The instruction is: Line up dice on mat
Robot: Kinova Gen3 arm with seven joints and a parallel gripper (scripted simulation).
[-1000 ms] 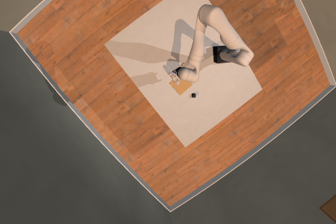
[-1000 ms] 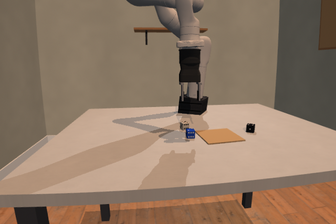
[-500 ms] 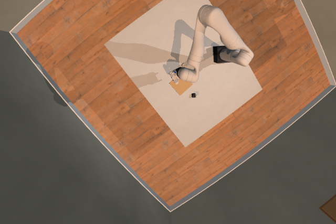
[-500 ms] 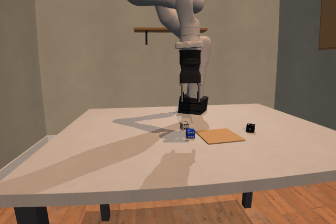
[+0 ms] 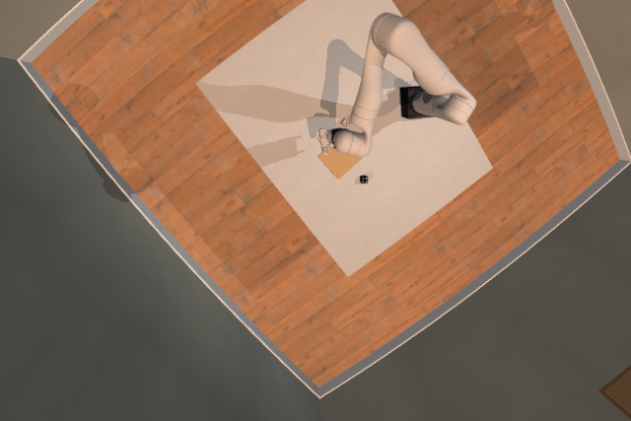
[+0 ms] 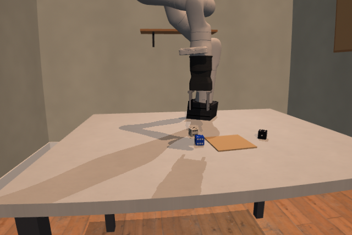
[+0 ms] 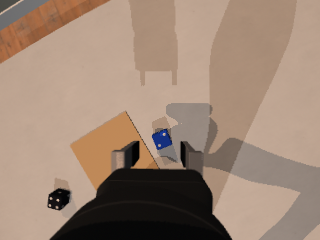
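Now: hand 130 mm above the blue die. The rest, counted from my hand: white die (100 mm behind, 10 mm to the left, 130 mm below); mat (10 mm ahead, 110 mm to the left, 140 mm below).
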